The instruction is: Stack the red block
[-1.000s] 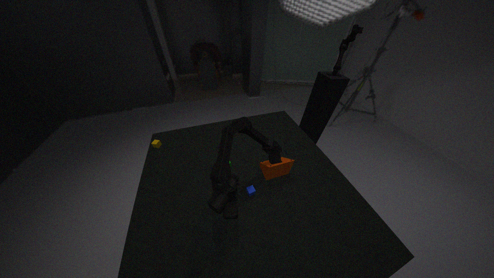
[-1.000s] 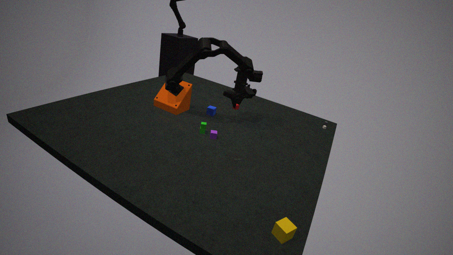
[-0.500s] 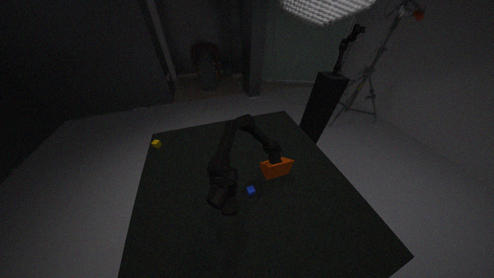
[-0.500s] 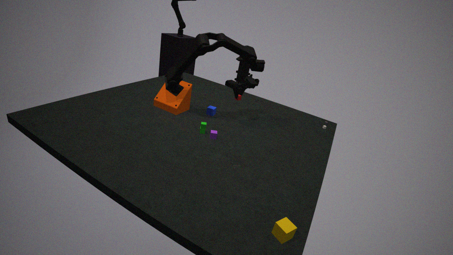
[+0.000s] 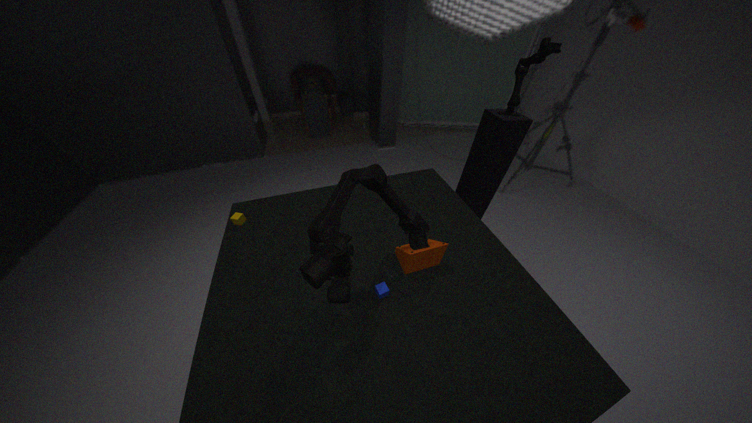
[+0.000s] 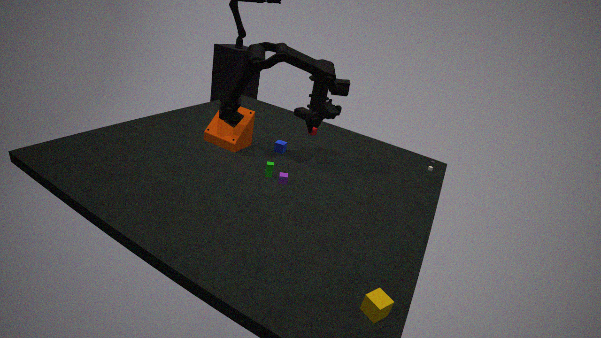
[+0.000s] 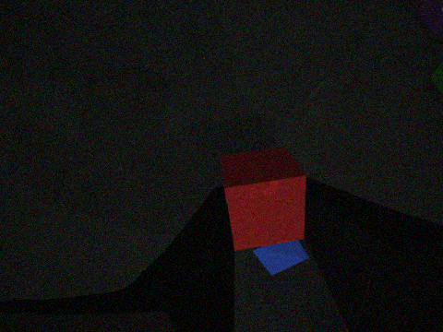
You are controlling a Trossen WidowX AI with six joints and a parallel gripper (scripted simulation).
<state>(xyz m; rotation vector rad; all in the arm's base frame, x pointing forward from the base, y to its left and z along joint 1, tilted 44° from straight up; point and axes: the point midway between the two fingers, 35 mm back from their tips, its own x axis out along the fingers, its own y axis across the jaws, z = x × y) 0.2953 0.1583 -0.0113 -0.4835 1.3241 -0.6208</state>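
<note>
Right now the purple block is 4 cm ahead of my gripper tip, 21 cm to the right of it and 12 cm below it. From my gripper tip the other things lie so: red block 1 cm above; white block 40 cm ahead, 46 cm to the left, 13 cm below; blue block 13 cm behind, 1 cm to the right, 11 cm below.
</note>
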